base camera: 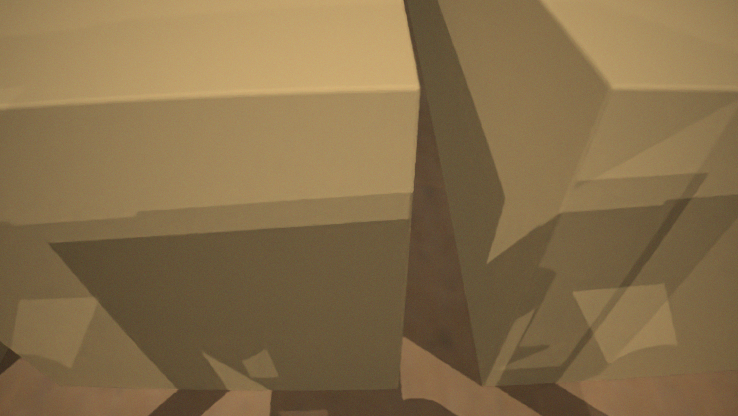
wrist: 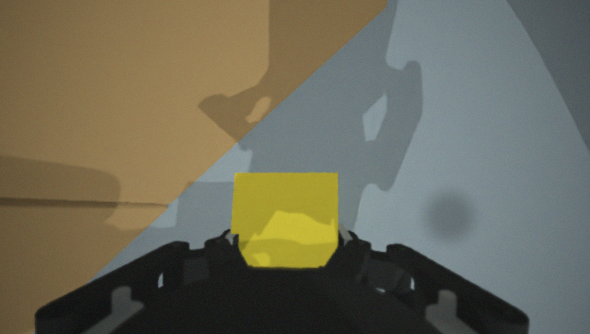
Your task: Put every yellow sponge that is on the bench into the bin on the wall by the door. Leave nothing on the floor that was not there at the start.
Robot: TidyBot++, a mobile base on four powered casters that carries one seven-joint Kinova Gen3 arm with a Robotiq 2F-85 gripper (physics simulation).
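Frame: origin at the arm's base, x ahead, y left, z up, level; centimetres.
Seen in the pictures: gripper, fingertip midpoint: (wrist: 289,236).
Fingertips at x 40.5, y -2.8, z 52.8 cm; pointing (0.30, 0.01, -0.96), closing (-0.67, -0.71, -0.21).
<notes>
Pixels of each thing's top centre, then the offset from my fingertips to it. "pt": a spot on its surface instead. Level surfaces: height alone.
- yellow sponge, middle of its top: (wrist: 279,262) dx -0.9, dy +0.4, dz +3.7 cm
- blue-grey surface, its level: dz -1.1 cm
- tan-brown surface, surface spot: (wrist: 125,65) pt dx +8.8, dy -1.7, dz +9.8 cm
- large beige block, surface spot: (base camera: 206,149) pt dx -16.3, dy +8.4, dz -67.9 cm
A yellow sponge (wrist: 287,200) shows at the lower middle of the wrist view, over a blue-grey surface (wrist: 500,165). My gripper (wrist: 289,236) is shut on the yellow sponge, with one fingertip against its left side and one against its right side. The near end of the sponge is hidden behind the gripper body. I cannot tell whether the sponge touches the surface below. The bin and the door do not show in either view. The gripper does not show in the base camera view.
A tan-brown surface (wrist: 125,65) fills the upper left of the wrist view and meets the blue-grey one along a slanting edge. In the base camera view, a large beige block (base camera: 206,149) stands left of another beige block (base camera: 537,118), with a narrow gap between them.
</notes>
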